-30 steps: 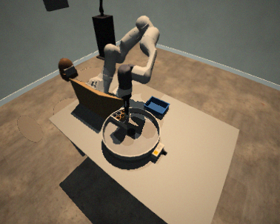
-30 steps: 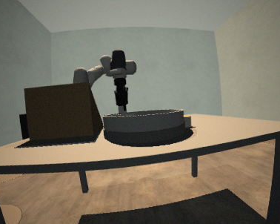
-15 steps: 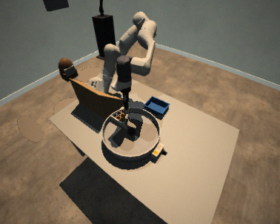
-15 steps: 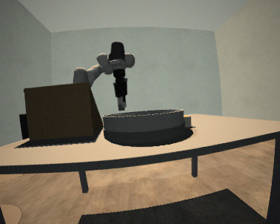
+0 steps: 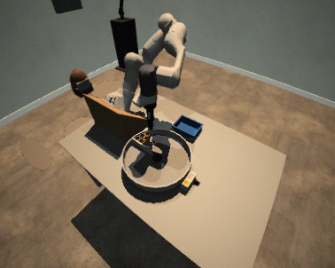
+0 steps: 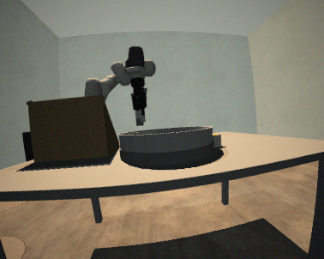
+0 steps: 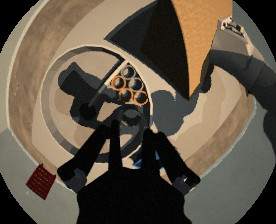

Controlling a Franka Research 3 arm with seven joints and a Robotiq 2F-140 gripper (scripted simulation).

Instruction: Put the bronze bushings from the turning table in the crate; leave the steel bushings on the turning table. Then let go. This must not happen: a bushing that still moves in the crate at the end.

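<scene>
The round grey turning table lies 130 mm below my hand, 110 mm to the right of it and 110 mm ahead of it. The rest, counted from my hand: blue crate: 260 mm to the left, 150 mm below, 130 mm ahead.
</scene>
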